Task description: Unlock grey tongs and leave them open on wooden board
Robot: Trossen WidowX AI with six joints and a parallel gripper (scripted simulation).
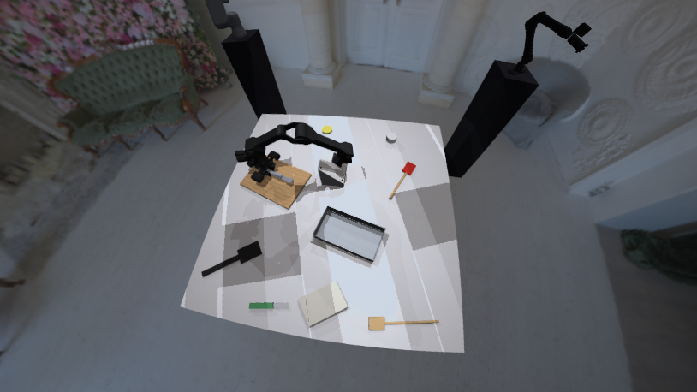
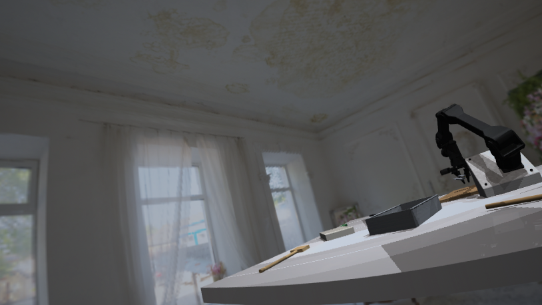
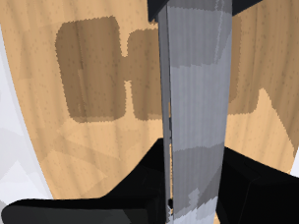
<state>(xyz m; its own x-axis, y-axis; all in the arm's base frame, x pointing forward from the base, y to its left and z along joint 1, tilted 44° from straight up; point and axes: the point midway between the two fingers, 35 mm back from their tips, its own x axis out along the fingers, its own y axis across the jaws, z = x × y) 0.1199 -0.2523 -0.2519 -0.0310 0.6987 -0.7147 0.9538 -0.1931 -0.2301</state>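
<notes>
Now: gripper tip 40 mm above the wooden board and 10 mm to the right of it. Round my gripper tip: yellow disc 420 mm behind, 230 mm to the left, 40 mm below; black spatula 470 mm ahead, 60 mm to the right, 40 mm below; roasting tin 480 mm to the left, 260 mm ahead, 20 mm below.
</notes>
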